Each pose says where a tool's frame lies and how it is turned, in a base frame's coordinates. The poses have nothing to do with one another.
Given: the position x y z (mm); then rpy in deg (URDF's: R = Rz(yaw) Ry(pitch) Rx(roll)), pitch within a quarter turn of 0, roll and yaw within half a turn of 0.
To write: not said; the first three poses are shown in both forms.
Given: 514 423 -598 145.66 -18.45 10.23
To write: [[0.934 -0.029 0.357 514], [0.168 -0.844 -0.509 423], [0.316 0.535 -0.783 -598], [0 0 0 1]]
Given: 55 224 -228 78.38 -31.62 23.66
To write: [[0.780 -0.551 0.296 55], [0.342 -0.022 -0.940 224], [0.524 0.834 0.172 -228], [0 0 0 1]]
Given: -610 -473 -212 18.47 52.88 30.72
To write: [[0.519 -0.267 0.812 -610], [0.308 0.944 0.114 -473], [-0.797 0.191 0.572 -212], [0 0 0 1]]
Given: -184 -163 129 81.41 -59.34 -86.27
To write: [[0.033 0.094 -0.995 -184], [-0.509 0.858 0.064 -163], [0.860 0.504 0.076 129], [0 0 0 1]]
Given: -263 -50 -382 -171.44 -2.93 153.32
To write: [[-0.892 0.437 -0.112 -263], [0.448 0.887 -0.110 -50], [0.051 -0.149 -0.988 -382], [0 0 0 1]]
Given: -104 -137 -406 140.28 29.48 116.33
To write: [[-0.386 0.550 0.741 -104], [0.780 0.623 -0.056 -137], [-0.492 0.556 -0.670 -406], [0 0 0 1]]
